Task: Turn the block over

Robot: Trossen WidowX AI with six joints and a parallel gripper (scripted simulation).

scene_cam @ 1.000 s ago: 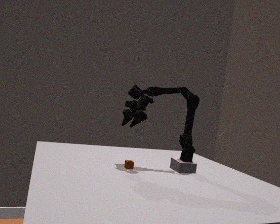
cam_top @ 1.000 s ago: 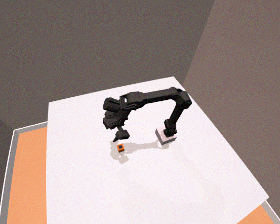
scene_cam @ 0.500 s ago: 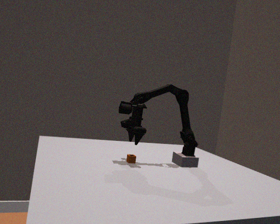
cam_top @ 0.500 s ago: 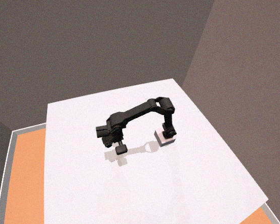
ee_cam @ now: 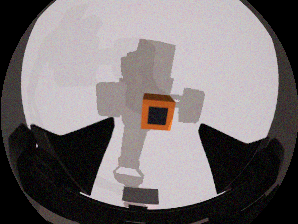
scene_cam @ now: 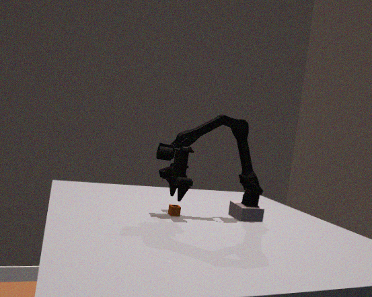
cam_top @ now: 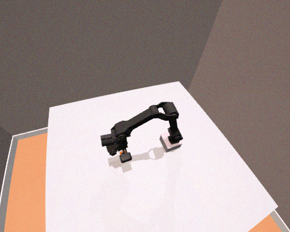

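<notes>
Now: the orange block 40 mm below my gripper tip.
</notes>
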